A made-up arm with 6 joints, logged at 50 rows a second.
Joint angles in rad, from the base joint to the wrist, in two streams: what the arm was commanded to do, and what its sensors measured. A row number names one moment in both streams.
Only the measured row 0 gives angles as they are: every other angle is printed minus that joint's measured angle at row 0.
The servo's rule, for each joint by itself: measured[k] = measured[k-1] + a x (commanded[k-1-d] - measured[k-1]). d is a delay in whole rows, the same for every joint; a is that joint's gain. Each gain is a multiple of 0.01, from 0.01 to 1. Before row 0 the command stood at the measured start. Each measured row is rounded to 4 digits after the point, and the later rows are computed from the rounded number. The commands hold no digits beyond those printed.
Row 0, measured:
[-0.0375, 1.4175, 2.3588, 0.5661, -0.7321, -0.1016]
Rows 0 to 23, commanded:
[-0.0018, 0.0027, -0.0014, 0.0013, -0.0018, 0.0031]
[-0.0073, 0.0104, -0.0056, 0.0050, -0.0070, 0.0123]
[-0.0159, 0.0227, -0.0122, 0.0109, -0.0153, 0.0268]
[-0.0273, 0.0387, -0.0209, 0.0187, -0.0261, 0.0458]
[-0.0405, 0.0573, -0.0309, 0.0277, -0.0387, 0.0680]
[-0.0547, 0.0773, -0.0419, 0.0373, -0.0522, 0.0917]
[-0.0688, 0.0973, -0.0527, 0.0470, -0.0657, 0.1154]
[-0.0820, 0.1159, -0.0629, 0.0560, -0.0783, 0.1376]
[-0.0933, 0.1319, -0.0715, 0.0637, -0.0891, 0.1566]
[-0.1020, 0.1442, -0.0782, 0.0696, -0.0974, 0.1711]
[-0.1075, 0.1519, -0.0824, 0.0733, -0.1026, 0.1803]
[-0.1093, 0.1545, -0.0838, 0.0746, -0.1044, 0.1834]
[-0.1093, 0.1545, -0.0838, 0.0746, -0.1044, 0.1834]
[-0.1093, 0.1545, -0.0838, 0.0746, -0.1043, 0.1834]
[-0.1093, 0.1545, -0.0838, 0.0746, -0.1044, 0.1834]
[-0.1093, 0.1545, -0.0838, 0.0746, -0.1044, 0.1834]
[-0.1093, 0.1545, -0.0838, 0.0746, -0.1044, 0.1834]
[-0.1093, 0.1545, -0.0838, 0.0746, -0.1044, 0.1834]
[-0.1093, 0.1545, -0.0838, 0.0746, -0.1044, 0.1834]
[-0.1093, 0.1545, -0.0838, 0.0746, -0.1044, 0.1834]
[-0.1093, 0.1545, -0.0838, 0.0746, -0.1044, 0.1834]
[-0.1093, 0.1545, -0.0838, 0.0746, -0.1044, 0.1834]
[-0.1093, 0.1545, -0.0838, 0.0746, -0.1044, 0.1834]
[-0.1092, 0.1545, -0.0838, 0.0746, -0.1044, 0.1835]
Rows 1 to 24, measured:
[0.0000, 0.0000, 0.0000, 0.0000, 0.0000, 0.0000]
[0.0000, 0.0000, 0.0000, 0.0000, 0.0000, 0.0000]
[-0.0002, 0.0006, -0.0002, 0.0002, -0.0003, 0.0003]
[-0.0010, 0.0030, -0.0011, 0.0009, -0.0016, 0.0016]
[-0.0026, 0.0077, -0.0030, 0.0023, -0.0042, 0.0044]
[-0.0053, 0.0151, -0.0060, 0.0046, -0.0084, 0.0090]
[-0.0092, 0.0252, -0.0102, 0.0078, -0.0142, 0.0155]
[-0.0142, 0.0377, -0.0156, 0.0119, -0.0214, 0.0239]
[-0.0202, 0.0520, -0.0219, 0.0168, -0.0298, 0.0340]
[-0.0270, 0.0673, -0.0289, 0.0223, -0.0390, 0.0454]
[-0.0343, 0.0828, -0.0361, 0.0281, -0.0485, 0.0576]
[-0.0417, 0.0975, -0.0433, 0.0339, -0.0578, 0.0701]
[-0.0489, 0.1106, -0.0499, 0.0394, -0.0663, 0.0822]
[-0.0555, 0.1211, -0.0557, 0.0443, -0.0735, 0.0933]
[-0.0614, 0.1291, -0.0605, 0.0485, -0.0794, 0.1032]
[-0.0667, 0.1352, -0.0645, 0.0522, -0.0841, 0.1120]
[-0.0714, 0.1398, -0.0678, 0.0553, -0.0880, 0.1199]
[-0.0756, 0.1433, -0.0705, 0.0580, -0.0911, 0.1269]
[-0.0793, 0.1460, -0.0728, 0.0603, -0.0936, 0.1331]
[-0.0826, 0.1480, -0.0747, 0.0623, -0.0957, 0.1386]
[-0.0855, 0.1496, -0.0762, 0.0640, -0.0974, 0.1435]
[-0.0881, 0.1508, -0.0775, 0.0655, -0.0987, 0.1479]
[-0.0904, 0.1517, -0.0786, 0.0668, -0.0998, 0.1518]
[-0.0925, 0.1524, -0.0795, 0.0679, -0.1007, 0.1553]
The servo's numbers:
d 2
a 0.11 0.24 0.17 0.14 0.19 0.11

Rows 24 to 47, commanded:
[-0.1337, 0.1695, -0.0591, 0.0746, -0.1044, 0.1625]
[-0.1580, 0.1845, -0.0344, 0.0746, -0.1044, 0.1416]
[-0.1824, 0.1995, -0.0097, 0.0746, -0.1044, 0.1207]
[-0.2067, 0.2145, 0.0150, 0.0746, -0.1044, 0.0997]
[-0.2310, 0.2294, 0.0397, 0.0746, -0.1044, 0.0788]
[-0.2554, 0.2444, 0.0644, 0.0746, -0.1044, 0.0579]
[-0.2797, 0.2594, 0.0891, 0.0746, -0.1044, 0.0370]
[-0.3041, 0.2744, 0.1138, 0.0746, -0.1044, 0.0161]
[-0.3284, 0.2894, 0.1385, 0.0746, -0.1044, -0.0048]
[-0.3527, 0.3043, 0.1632, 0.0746, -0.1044, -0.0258]
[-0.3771, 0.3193, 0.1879, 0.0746, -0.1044, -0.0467]
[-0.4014, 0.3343, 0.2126, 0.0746, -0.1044, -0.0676]
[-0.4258, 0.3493, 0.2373, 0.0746, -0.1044, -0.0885]
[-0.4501, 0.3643, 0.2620, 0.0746, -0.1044, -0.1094]
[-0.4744, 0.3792, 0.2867, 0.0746, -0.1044, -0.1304]
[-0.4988, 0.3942, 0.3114, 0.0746, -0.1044, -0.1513]
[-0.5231, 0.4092, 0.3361, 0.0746, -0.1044, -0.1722]
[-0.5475, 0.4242, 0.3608, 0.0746, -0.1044, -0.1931]
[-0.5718, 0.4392, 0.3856, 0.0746, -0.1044, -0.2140]
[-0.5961, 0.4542, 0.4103, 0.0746, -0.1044, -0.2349]
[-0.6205, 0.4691, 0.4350, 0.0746, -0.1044, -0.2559]
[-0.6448, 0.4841, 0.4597, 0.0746, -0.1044, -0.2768]
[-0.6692, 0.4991, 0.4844, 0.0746, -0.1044, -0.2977]
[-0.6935, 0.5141, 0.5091, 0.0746, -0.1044, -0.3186]
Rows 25 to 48, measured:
[-0.0943, 0.1529, -0.0802, 0.0688, -0.1014, 0.1584]
[-0.0959, 0.1533, -0.0808, 0.0696, -0.1020, 0.1612]
[-0.1001, 0.1572, -0.0771, 0.0703, -0.1025, 0.1613]
[-0.1065, 0.1638, -0.0698, 0.0709, -0.1029, 0.1591]
[-0.1148, 0.1724, -0.0596, 0.0714, -0.1032, 0.1549]
[-0.1249, 0.1825, -0.0469, 0.0718, -0.1034, 0.1488]
[-0.1366, 0.1938, -0.0322, 0.0722, -0.1036, 0.1411]
[-0.1497, 0.2059, -0.0158, 0.0725, -0.1038, 0.1319]
[-0.1640, 0.2187, 0.0020, 0.0728, -0.1039, 0.1215]
[-0.1794, 0.2321, 0.0210, 0.0731, -0.1040, 0.1099]
[-0.1958, 0.2459, 0.0410, 0.0733, -0.1041, 0.0973]
[-0.2131, 0.2599, 0.0618, 0.0735, -0.1042, 0.0838]
[-0.2311, 0.2742, 0.0832, 0.0737, -0.1042, 0.0694]
[-0.2498, 0.2886, 0.1052, 0.0738, -0.1042, 0.0543]
[-0.2692, 0.3032, 0.1277, 0.0739, -0.1042, 0.0386]
[-0.2891, 0.3179, 0.1505, 0.0740, -0.1042, 0.0223]
[-0.3095, 0.3326, 0.1737, 0.0741, -0.1042, 0.0055]
[-0.3303, 0.3474, 0.1971, 0.0742, -0.1042, -0.0117]
[-0.3515, 0.3622, 0.2207, 0.0743, -0.1042, -0.0294]
[-0.3731, 0.3771, 0.2445, 0.0743, -0.1042, -0.0474]
[-0.3950, 0.3920, 0.2685, 0.0743, -0.1042, -0.0657]
[-0.4171, 0.4069, 0.2926, 0.0743, -0.1042, -0.0843]
[-0.4395, 0.4218, 0.3168, 0.0743, -0.1042, -0.1032]
[-0.4621, 0.4368, 0.3411, 0.0743, -0.1042, -0.1223]

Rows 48 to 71, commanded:
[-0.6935, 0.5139, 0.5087, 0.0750, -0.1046, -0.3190]
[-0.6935, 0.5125, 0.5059, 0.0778, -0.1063, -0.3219]
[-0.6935, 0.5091, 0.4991, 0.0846, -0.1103, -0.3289]
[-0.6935, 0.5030, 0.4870, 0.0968, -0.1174, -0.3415]
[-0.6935, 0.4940, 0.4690, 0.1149, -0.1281, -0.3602]
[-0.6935, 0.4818, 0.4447, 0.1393, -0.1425, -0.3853]
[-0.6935, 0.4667, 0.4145, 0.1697, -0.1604, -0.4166]
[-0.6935, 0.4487, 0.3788, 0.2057, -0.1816, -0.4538]
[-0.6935, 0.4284, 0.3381, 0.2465, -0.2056, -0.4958]
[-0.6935, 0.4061, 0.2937, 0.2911, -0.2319, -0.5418]
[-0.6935, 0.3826, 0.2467, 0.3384, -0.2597, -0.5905]
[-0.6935, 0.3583, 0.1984, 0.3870, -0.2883, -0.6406]
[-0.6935, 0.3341, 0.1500, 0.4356, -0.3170, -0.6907]
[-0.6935, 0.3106, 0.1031, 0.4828, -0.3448, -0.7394]
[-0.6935, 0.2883, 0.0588, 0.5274, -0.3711, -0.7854]
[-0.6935, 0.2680, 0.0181, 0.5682, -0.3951, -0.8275]
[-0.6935, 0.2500, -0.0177, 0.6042, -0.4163, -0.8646]
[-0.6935, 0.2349, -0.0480, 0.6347, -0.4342, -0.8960]
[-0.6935, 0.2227, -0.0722, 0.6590, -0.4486, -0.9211]
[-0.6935, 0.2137, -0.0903, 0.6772, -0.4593, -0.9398]
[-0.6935, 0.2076, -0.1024, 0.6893, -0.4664, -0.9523]
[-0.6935, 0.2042, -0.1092, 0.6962, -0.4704, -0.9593]
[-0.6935, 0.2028, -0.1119, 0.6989, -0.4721, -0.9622]
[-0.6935, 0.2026, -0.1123, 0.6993, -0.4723, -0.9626]
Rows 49 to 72, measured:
[-0.4849, 0.4518, 0.3655, 0.0743, -0.1042, -0.1416]
[-0.5078, 0.4668, 0.3899, 0.0743, -0.1042, -0.1611]
[-0.5282, 0.4781, 0.4101, 0.0744, -0.1043, -0.1785]
[-0.5464, 0.4864, 0.4264, 0.0749, -0.1047, -0.1943]
[-0.5626, 0.4918, 0.4388, 0.0763, -0.1058, -0.2091]
[-0.5770, 0.4945, 0.4470, 0.0792, -0.1080, -0.2237]
[-0.5898, 0.4944, 0.4507, 0.0842, -0.1118, -0.2387]
[-0.6012, 0.4914, 0.4497, 0.0919, -0.1176, -0.2548]
[-0.6114, 0.4855, 0.4437, 0.1028, -0.1257, -0.2726]
[-0.6204, 0.4767, 0.4327, 0.1172, -0.1363, -0.2925]
[-0.6284, 0.4651, 0.4166, 0.1353, -0.1495, -0.3149]
[-0.6356, 0.4509, 0.3957, 0.1571, -0.1652, -0.3399]
[-0.6420, 0.4345, 0.3704, 0.1825, -0.1832, -0.3675]
[-0.6477, 0.4162, 0.3412, 0.2111, -0.2032, -0.3975]
[-0.6527, 0.3965, 0.3087, 0.2425, -0.2248, -0.4298]
[-0.6572, 0.3759, 0.2737, 0.2761, -0.2476, -0.4639]
[-0.6612, 0.3549, 0.2372, 0.3113, -0.2711, -0.4993]
[-0.6648, 0.3340, 0.2000, 0.3473, -0.2947, -0.5354]
[-0.6680, 0.3138, 0.1630, 0.3833, -0.3178, -0.5716]
[-0.6708, 0.2949, 0.1271, 0.4185, -0.3399, -0.6073]
[-0.6733, 0.2776, 0.0932, 0.4522, -0.3606, -0.6418]
[-0.6755, 0.2623, 0.0620, 0.4837, -0.3794, -0.6746]
[-0.6775, 0.2492, 0.0341, 0.5125, -0.3959, -0.7051]
[-0.6793, 0.2384, 0.0097, 0.5382, -0.4101, -0.7331]

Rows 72 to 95, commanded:
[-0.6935, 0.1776, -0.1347, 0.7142, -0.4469, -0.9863]
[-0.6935, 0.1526, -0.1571, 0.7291, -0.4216, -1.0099]
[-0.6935, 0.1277, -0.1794, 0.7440, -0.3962, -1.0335]
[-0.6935, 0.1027, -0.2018, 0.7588, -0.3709, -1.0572]
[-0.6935, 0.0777, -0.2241, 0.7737, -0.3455, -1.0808]
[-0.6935, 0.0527, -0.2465, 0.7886, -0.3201, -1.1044]
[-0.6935, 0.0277, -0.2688, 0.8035, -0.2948, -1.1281]
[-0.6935, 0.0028, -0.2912, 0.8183, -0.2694, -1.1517]
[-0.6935, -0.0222, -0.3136, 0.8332, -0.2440, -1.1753]
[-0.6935, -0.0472, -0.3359, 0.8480, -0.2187, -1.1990]
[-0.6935, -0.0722, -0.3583, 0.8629, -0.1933, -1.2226]
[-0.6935, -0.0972, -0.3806, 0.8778, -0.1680, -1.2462]
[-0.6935, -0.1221, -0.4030, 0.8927, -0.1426, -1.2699]
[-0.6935, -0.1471, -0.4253, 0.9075, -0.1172, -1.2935]
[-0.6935, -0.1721, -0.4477, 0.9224, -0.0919, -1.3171]
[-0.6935, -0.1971, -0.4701, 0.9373, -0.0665, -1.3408]
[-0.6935, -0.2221, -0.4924, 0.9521, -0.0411, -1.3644]
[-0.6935, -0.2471, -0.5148, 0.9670, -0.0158, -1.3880]
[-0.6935, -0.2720, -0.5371, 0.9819, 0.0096, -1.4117]
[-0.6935, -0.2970, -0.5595, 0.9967, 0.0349, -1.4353]
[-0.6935, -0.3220, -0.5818, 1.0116, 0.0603, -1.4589]
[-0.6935, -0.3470, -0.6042, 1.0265, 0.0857, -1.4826]
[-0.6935, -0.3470, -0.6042, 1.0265, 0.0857, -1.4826]
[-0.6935, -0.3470, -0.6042, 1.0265, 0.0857, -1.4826]
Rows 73 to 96, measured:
[-0.6809, 0.2299, -0.0110, 0.5607, -0.4219, -0.7583]
[-0.6823, 0.2233, -0.0282, 0.5801, -0.4315, -0.7808]
[-0.6835, 0.2123, -0.0463, 0.5989, -0.4344, -0.8034]
[-0.6846, 0.1980, -0.0651, 0.6171, -0.4320, -0.8261]
[-0.6856, 0.1811, -0.0845, 0.6349, -0.4252, -0.8489]
[-0.6865, 0.1623, -0.1044, 0.6522, -0.4149, -0.8718]
[-0.6873, 0.1420, -0.1247, 0.6692, -0.4017, -0.8948]
[-0.6880, 0.1206, -0.1454, 0.6859, -0.3862, -0.9179]
[-0.6886, 0.0983, -0.1664, 0.7024, -0.3688, -0.9410]
[-0.6891, 0.0754, -0.1876, 0.7186, -0.3499, -0.9642]
[-0.6896, 0.0520, -0.2090, 0.7346, -0.3298, -0.9874]
[-0.6900, 0.0282, -0.2306, 0.7505, -0.3087, -1.0107]
[-0.6904, 0.0041, -0.2523, 0.7662, -0.2868, -1.0340]
[-0.6907, -0.0202, -0.2741, 0.7818, -0.2642, -1.0573]
[-0.6910, -0.0447, -0.2960, 0.7973, -0.2411, -1.0807]
[-0.6913, -0.0693, -0.3180, 0.8127, -0.2176, -1.1041]
[-0.6915, -0.0940, -0.3400, 0.8281, -0.1937, -1.1275]
[-0.6917, -0.1187, -0.3621, 0.8434, -0.1695, -1.1510]
[-0.6919, -0.1435, -0.3843, 0.8586, -0.1451, -1.1745]
[-0.6921, -0.1684, -0.4065, 0.8738, -0.1205, -1.1980]
[-0.6923, -0.1933, -0.4287, 0.8889, -0.0958, -1.2215]
[-0.6924, -0.2182, -0.4509, 0.9040, -0.0710, -1.2450]
[-0.6925, -0.2431, -0.4732, 0.9191, -0.0461, -1.2685]
[-0.6926, -0.2680, -0.4955, 0.9341, -0.0211, -1.2921]

